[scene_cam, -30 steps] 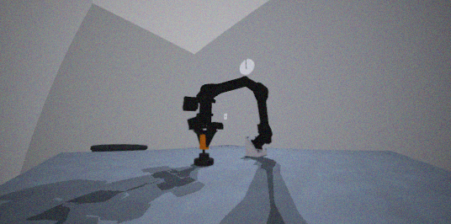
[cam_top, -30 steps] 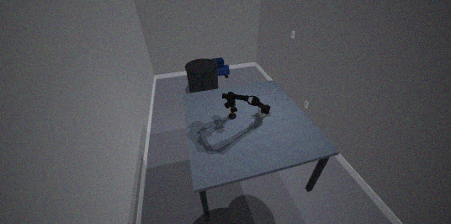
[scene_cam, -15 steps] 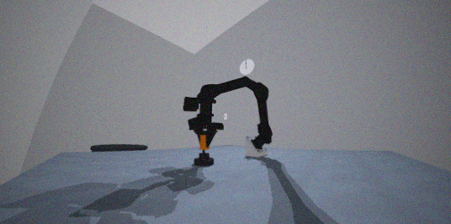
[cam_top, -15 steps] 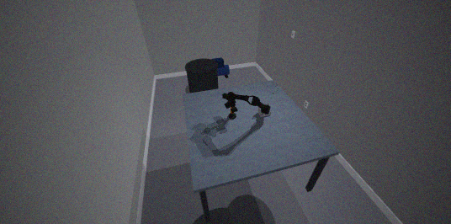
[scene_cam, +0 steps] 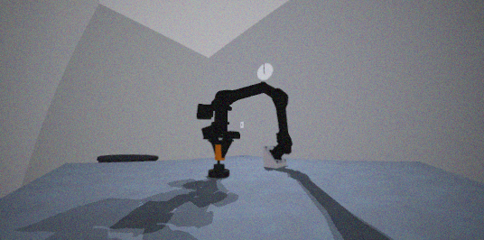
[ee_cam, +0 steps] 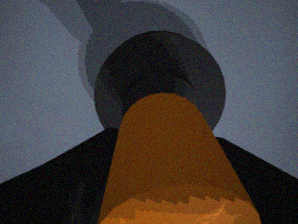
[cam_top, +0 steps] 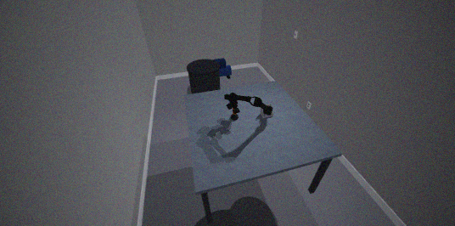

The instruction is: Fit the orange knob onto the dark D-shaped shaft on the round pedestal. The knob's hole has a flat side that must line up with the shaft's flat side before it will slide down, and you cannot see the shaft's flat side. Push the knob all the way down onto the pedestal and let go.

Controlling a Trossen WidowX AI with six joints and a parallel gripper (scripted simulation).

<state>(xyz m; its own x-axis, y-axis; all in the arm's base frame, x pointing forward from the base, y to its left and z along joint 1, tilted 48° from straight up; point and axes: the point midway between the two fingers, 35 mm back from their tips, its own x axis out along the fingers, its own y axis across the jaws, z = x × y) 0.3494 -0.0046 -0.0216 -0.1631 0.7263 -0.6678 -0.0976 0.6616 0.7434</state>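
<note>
Now: the dark round pedestal 4 cm below my gripper tip. The rest, counted from my gripper tip: orange knob 2 cm above.
</note>
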